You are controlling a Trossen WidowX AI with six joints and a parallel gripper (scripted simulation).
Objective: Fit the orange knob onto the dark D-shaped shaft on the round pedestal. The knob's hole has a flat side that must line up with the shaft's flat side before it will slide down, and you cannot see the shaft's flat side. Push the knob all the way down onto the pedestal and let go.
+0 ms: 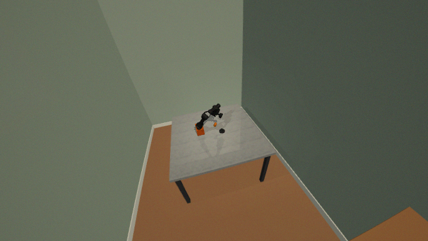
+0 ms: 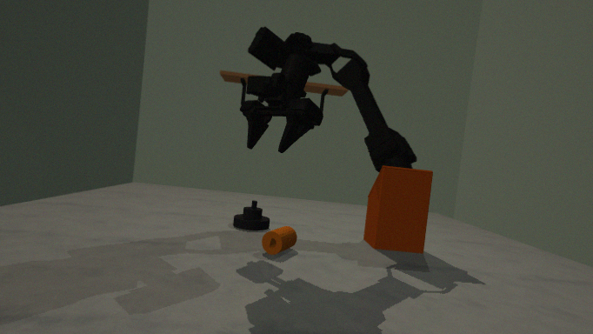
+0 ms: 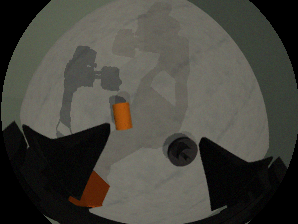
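Right now my gripper tip is 16 cm above the orange knob, 5 cm to the right of it and 4 cm past it. From my gripper tip the other things lie so: pedestal 15 cm below, 13 cm to the right.
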